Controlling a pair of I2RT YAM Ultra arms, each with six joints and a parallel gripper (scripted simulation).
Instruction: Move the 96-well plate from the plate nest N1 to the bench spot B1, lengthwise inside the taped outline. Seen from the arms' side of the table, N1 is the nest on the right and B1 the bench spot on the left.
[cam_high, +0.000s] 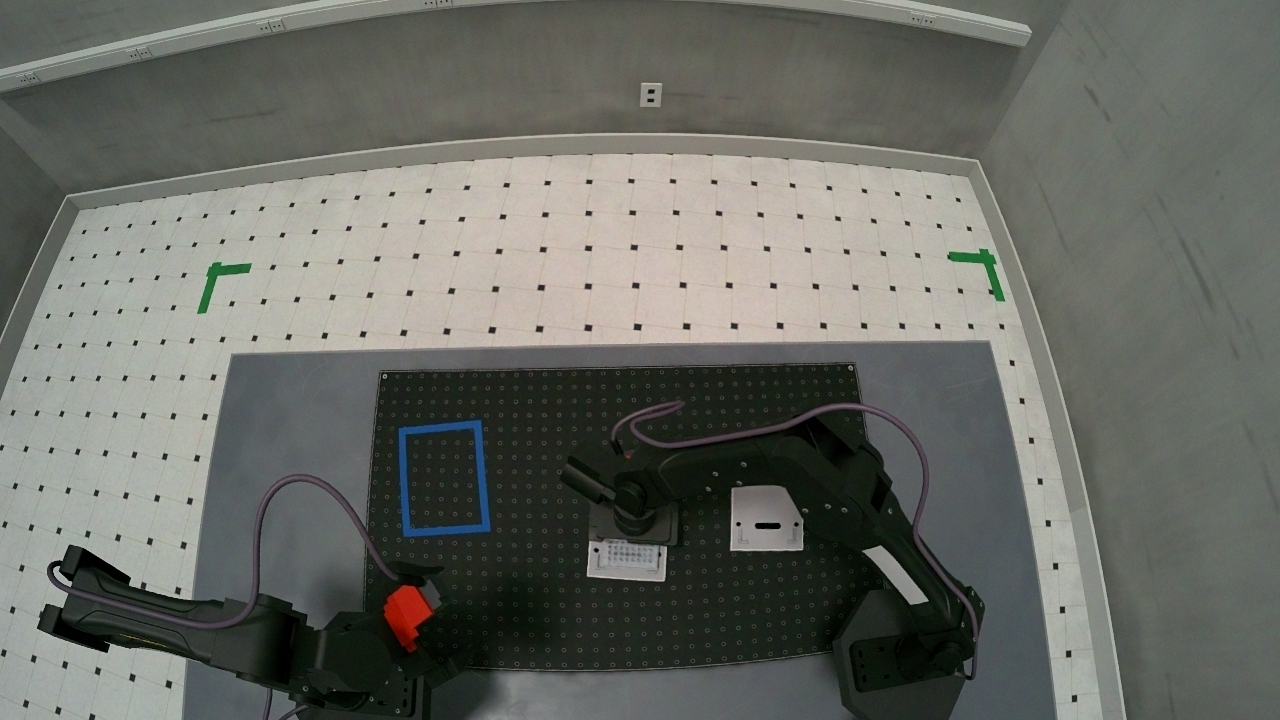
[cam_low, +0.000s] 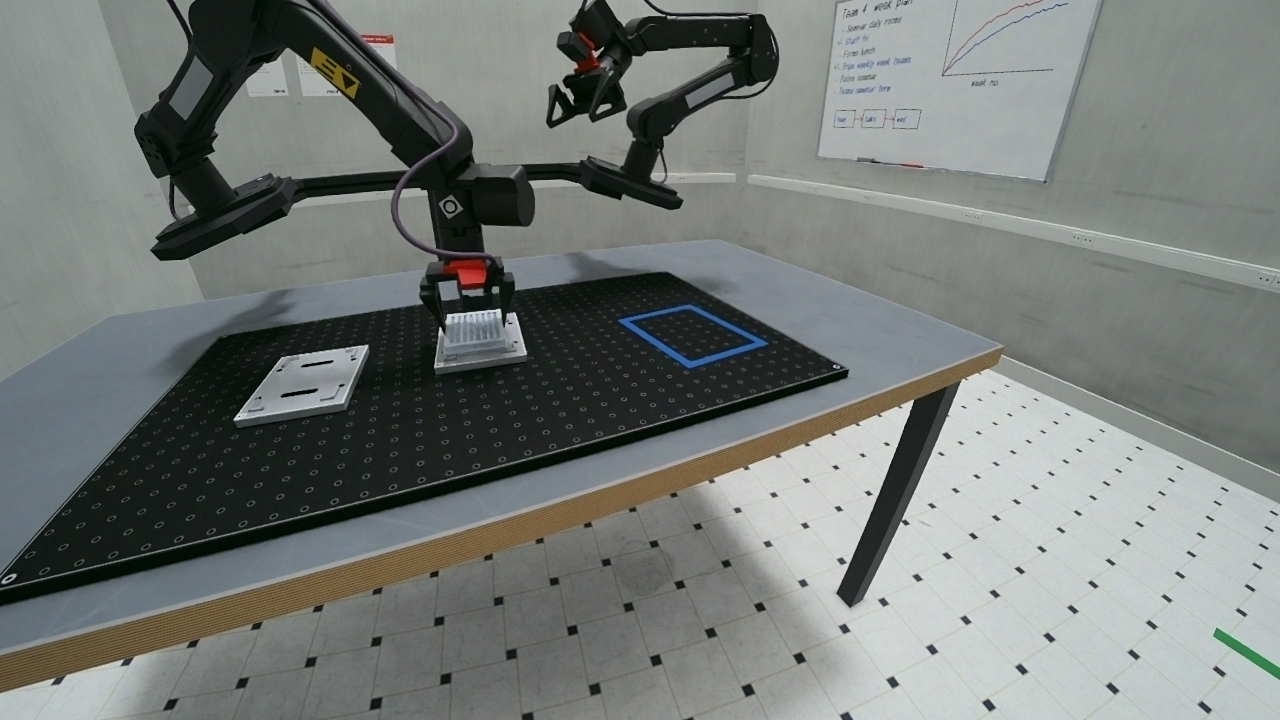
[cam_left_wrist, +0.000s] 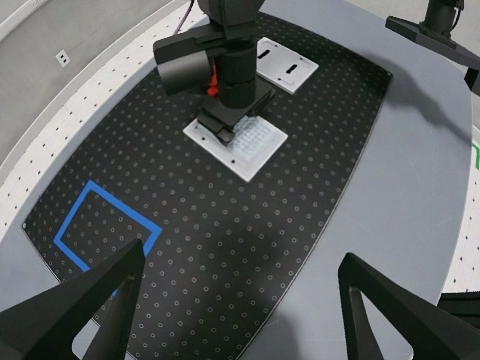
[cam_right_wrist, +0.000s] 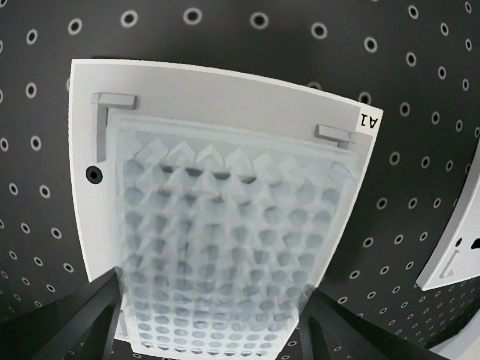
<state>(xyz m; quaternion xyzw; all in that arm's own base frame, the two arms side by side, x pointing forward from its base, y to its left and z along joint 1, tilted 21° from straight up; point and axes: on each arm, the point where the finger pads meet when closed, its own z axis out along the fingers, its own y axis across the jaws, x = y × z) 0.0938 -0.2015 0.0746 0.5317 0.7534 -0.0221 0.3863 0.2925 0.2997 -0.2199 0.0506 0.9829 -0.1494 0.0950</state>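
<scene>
Now: the clear 96-well plate 1 cm below my right hand. The rest, counted from my right hand: white plate nest (2 cm below, 1 cm ahead).
</scene>
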